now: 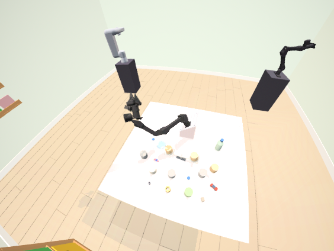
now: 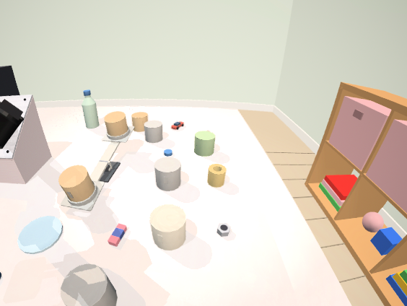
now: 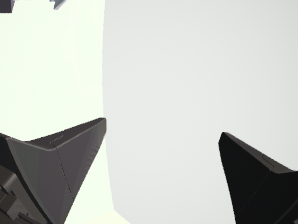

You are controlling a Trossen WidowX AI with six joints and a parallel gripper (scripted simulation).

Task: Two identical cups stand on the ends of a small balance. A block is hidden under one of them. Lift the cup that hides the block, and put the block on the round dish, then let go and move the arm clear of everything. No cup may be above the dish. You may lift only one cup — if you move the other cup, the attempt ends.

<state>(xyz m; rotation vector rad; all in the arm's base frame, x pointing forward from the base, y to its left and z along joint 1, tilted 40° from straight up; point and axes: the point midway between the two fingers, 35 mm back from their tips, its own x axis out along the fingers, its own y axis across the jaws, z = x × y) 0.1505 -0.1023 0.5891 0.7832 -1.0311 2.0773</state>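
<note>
The pale block lies 54 cm below my gripper tip, 31 cm to the left of it and 17 cm ahead of it. Round my gripper tip: pale blue round dish 58 cm below, 21 cm to the left, 9 cm ahead; then cream cup 55 cm below, 38 cm ahead, 18 cm to the left; then pink-blue eraser 58 cm below, 28 cm ahead, 21 cm to the left.
</note>
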